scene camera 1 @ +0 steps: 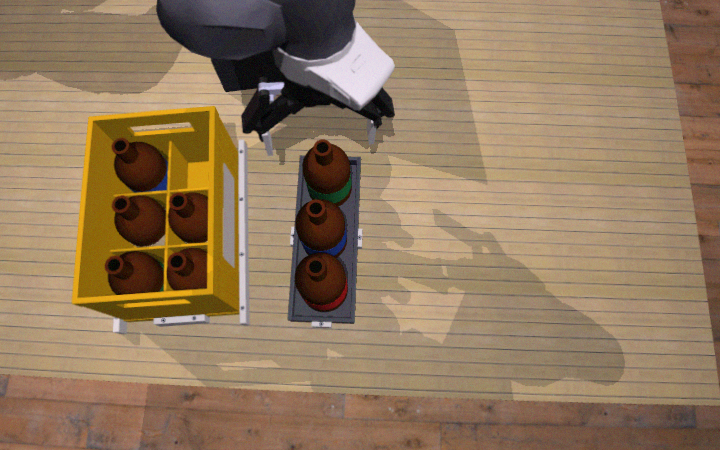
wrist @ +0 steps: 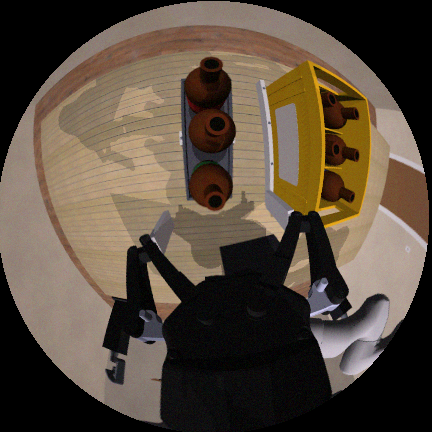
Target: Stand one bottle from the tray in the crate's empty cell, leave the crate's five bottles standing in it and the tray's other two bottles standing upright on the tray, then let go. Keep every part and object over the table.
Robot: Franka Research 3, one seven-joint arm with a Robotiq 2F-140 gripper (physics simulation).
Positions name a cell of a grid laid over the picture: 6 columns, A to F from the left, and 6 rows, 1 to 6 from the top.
Scene:
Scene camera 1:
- my gripper: C2
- red-banded bottle: C4
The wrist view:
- my gripper: D3
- red-banded bottle: C2
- white rail: D2

